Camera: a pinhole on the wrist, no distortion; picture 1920 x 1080 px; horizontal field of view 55.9 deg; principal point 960.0 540.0 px. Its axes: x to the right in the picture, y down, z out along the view. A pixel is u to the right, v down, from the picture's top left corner.
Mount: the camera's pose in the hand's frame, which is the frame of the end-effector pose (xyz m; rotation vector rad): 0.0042 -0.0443 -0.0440 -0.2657 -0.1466 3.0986
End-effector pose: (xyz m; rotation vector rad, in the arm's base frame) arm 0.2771 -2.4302 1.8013 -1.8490 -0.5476 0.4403
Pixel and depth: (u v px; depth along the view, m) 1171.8 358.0 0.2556
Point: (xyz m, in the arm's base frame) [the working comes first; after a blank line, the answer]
In the camera's frame: 0.0299 -0.0257 0.2556

0.1030 -2.2994 1.7757
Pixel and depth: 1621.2 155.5 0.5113
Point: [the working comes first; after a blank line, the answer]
In the camera's frame: 0.1869 -0.1087 0.5113

-0.1754 -2.2500 1.6457
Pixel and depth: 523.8 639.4 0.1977
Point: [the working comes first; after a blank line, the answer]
In the camera's frame: -0.0477 0.0109 0.1977

0.1940 -2.2777 1.8201
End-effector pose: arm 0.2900 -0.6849 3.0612 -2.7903 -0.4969 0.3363
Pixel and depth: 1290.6 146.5 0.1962
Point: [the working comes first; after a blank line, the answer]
In the camera's frame: 0.0359 -0.0427 0.1962

0.1858 -0.6570 2.9418
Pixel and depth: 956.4 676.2 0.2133
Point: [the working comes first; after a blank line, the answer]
In the camera's frame: -0.0004 0.0161 0.2133

0.1916 -0.5861 2.9396
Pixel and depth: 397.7 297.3 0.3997
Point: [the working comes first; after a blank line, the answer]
In the camera's frame: -0.1242 -0.0536 0.3997

0.2316 -0.5458 2.7122
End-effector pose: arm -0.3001 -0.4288 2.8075 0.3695 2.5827 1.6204
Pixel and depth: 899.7 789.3 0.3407
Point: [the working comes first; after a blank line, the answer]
In the camera's frame: -0.0114 0.0469 0.3407

-0.2244 -0.2377 2.5679
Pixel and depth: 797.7 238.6 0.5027
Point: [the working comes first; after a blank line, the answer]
In the camera's frame: -0.0451 -0.0837 0.5027

-0.1805 -0.0329 2.5923
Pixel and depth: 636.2 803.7 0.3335
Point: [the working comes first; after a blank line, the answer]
In the camera's frame: -0.0597 0.0486 0.3335

-0.2719 -0.2263 2.5684
